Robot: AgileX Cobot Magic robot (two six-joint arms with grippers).
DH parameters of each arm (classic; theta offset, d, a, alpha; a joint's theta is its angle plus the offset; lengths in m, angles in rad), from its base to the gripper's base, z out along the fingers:
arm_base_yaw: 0 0.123 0 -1.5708
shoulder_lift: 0.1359 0 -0.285 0
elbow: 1.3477 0 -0.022 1.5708
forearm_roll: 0 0.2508 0 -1.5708
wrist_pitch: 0 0 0.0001 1.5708
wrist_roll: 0 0.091 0 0
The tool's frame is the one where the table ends.
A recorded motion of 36 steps. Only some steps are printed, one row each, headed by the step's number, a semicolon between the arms.
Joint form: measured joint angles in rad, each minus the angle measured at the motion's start. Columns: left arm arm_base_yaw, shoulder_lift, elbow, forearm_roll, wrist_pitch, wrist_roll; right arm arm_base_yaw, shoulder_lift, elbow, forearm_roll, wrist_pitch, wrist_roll.
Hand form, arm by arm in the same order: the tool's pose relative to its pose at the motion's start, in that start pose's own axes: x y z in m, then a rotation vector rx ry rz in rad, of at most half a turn. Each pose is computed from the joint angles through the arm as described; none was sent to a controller.
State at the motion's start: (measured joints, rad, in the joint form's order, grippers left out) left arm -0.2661 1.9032 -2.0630 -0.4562 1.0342 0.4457; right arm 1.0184 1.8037 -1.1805 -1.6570 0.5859 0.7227
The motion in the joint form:
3: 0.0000 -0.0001 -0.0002 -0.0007 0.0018 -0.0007; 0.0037 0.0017 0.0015 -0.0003 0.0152 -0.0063
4: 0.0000 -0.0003 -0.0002 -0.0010 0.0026 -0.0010; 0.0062 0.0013 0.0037 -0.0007 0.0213 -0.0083
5: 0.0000 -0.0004 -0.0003 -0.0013 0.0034 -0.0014; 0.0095 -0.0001 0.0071 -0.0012 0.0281 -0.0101
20: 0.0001 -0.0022 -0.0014 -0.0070 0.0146 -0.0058; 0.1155 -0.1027 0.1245 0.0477 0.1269 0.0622
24: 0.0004 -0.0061 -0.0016 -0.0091 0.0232 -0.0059; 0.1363 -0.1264 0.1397 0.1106 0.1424 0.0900
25: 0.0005 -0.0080 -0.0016 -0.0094 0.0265 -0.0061; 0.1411 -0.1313 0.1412 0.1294 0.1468 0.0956
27: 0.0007 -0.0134 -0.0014 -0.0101 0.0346 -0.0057; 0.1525 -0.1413 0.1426 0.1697 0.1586 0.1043
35: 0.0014 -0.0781 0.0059 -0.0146 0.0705 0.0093; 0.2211 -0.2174 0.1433 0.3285 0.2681 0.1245
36: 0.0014 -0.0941 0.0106 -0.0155 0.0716 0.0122; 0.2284 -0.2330 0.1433 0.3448 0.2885 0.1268
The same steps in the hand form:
3: 0.0001 -0.0001 -0.0001 0.0013 0.0011 -0.0009; 0.0003 0.0007 -0.0003 0.0069 0.0096 -0.0097
4: 0.0001 -0.0002 -0.0002 0.0018 0.0015 -0.0013; 0.0003 0.0013 -0.0008 0.0091 0.0127 -0.0140
5: 0.0001 -0.0003 -0.0002 0.0023 0.0020 -0.0018; 0.0003 0.0019 -0.0017 0.0114 0.0157 -0.0187
20: 0.0003 -0.0014 -0.0013 0.0110 0.0073 -0.0080; -0.0012 0.0147 -0.0445 0.0150 0.0231 0.0429
24: 0.0003 -0.0024 -0.0032 0.0153 0.0106 -0.0077; -0.0002 0.0168 -0.0536 -0.0055 0.0405 0.1158
25: 0.0003 -0.0028 -0.0041 0.0166 0.0117 -0.0074; -0.0002 0.0171 -0.0556 -0.0111 0.0466 0.1358
27: 0.0001 -0.0040 -0.0066 0.0195 0.0141 -0.0054; -0.0004 0.0177 -0.0601 -0.0218 0.0597 0.1755
35: -0.0046 -0.0157 -0.0349 0.0270 -0.0071 0.0297; -0.0019 0.0101 -0.0906 -0.0246 0.1199 0.3292
36: -0.0056 -0.0182 -0.0413 0.0259 -0.0167 0.0367; -0.0010 0.0070 -0.0956 -0.0178 0.1289 0.3497

